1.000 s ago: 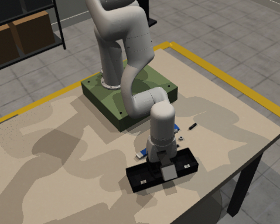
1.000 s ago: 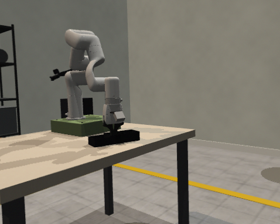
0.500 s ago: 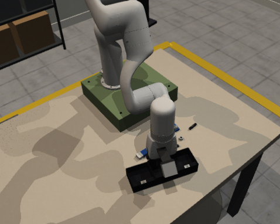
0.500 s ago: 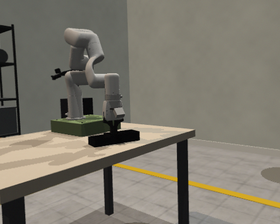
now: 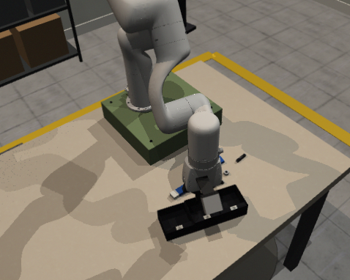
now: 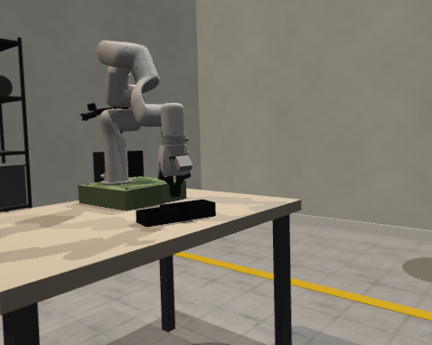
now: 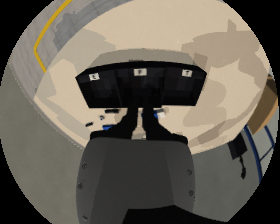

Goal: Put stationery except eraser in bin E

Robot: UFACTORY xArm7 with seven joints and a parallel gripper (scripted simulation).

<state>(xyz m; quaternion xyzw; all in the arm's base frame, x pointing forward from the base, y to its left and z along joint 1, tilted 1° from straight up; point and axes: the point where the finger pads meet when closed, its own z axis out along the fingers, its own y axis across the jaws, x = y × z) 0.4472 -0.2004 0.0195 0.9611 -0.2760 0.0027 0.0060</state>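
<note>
Right now my hand is 190 mm to the right of the blue block, 100 mm past it and 90 mm above it. Round my hand: black bin (70 mm below, 10 mm ahead); then white eraser (100 mm behind, 90 mm below, 10 mm to the left); then white domino (100 mm to the left, 90 mm below, 90 mm behind).
</note>
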